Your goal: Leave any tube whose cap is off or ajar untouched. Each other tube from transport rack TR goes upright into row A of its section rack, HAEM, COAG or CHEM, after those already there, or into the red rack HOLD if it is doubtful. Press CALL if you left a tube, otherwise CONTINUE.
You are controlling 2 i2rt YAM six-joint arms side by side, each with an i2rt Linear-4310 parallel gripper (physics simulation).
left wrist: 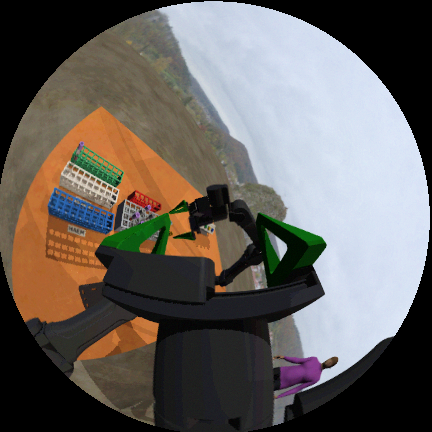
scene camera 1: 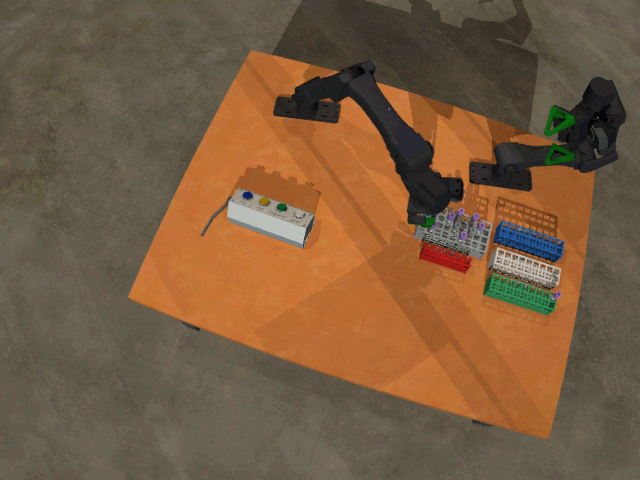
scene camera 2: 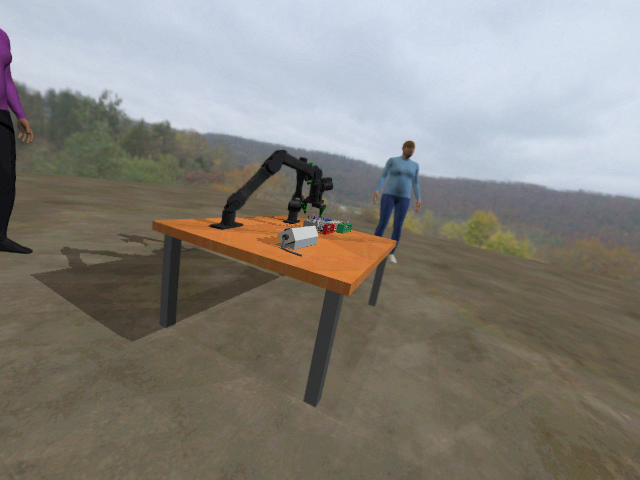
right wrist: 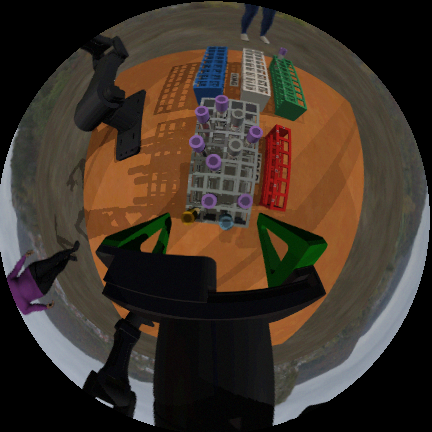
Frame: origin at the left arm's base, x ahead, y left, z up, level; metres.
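Seen in the pictures: left gripper, between the fingertips: (left wrist: 212, 217) (scene camera 1: 546, 149); right gripper, between the fingertips: (left wrist: 170, 224) (scene camera 2: 312, 215) (right wrist: 213, 217); left arm's base, origin of its link: (scene camera 1: 500, 177) (scene camera 2: 291, 221) (right wrist: 130, 121); right arm's base, origin of its link: (scene camera 1: 307, 110) (scene camera 2: 227, 226).
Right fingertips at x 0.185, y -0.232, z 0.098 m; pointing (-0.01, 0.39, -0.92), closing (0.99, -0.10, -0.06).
Observation:
Offsets run from my right fingertips to a thing's top centre. "*": to the spot under its first point.
Grey transport rack TR (scene camera 1: 484, 251) (right wrist: 248, 218) holds several purple-capped tubes @(0.005 m ahead, 0.059 m left, 0.004 m down) (right wrist: 213, 162) @(0.056 m ahead, 0.092 m left, 0.004 m down) (scene camera 1: 463, 235), two grey-capped tubes @(0.030 m ahead, 0.076 m left, 0.004 m down) (right wrist: 235, 146), a yellow-capped tube @(0.030 m back, 0.001 m left, 0.004 m down) (right wrist: 188, 217) and a light-blue-capped tube @(0.012 m ahead, 0.008 m right, 0.004 m down) (right wrist: 226, 222). I cannot tell whether any cap is ajar. Red rack HOLD (scene camera 1: 445, 258) (right wrist: 268, 188) lies beside TR. Blue rack @(0.026 m ahead, 0.306 m left, 0.041 m down) (scene camera 1: 528, 241) (left wrist: 80, 212), labelled HAEM, white rack @(0.108 m ahead, 0.290 m left, 0.041 m down) (scene camera 1: 524, 268) and green rack @(0.183 m ahead, 0.278 m left, 0.041 m down) (scene camera 1: 519, 295) stand beyond; a purple-capped tube @(0.191 m ahead, 0.364 m left, 0.004 m down) (scene camera 1: 556, 295) (right wrist: 283, 52) stands at green's end. My right gripper (right wrist: 213, 217) (scene camera 2: 313, 209) is open above TR's near end. My left gripper (scene camera 1: 549, 143) is open, away from the racks.
A white button box @(0.042 m ahead, 0.418 m right, 0.014 m down) (scene camera 1: 268, 223) with blue @(0.002 m ahead, 0.485 m right, 0.023 m down) (scene camera 1: 247, 195), yellow @(0.014 m ahead, 0.437 m right, 0.023 m down) (scene camera 1: 264, 200), green @(0.026 m ahead, 0.388 m right, 0.023 m down) (scene camera 1: 281, 207) and white @(0.038 m ahead, 0.340 m right, 0.023 m down) (scene camera 1: 299, 214) buttons stands left of the racks in scene camera 1; its captions are unreadable. A cable @(* 0.057 m ahead, 0.583 m right, 0.093 m down) (scene camera 1: 212, 219) runs from it. Two people (scene camera 2: 401, 175) (scene camera 2: 9, 103) stand beyond the table.

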